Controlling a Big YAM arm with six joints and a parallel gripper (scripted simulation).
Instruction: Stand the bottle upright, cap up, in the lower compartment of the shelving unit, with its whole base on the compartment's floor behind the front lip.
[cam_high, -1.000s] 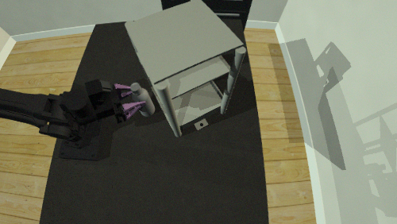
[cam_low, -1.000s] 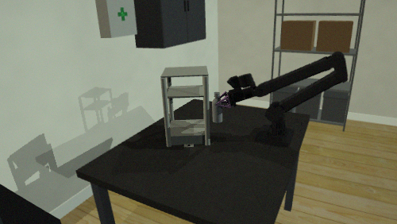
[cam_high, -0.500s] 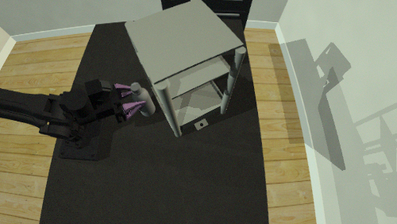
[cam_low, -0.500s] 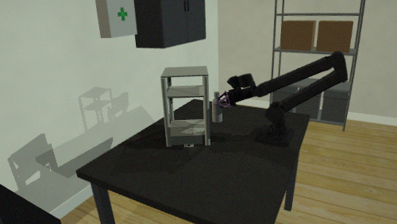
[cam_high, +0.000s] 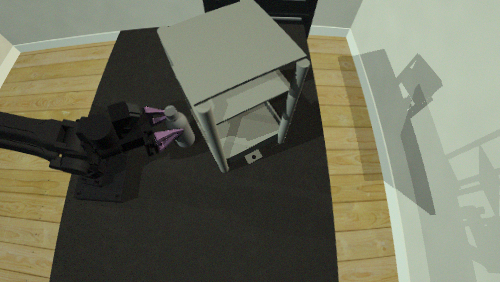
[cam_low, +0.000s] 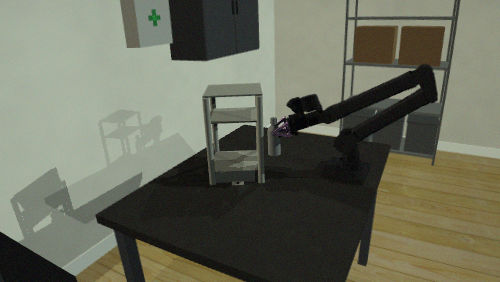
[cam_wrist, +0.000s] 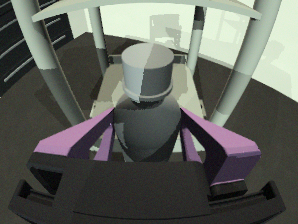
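My gripper is now 13 cm short of the shelving unit and 10 cm to the right of it. Round my hand: grey bottle (right at my hand).
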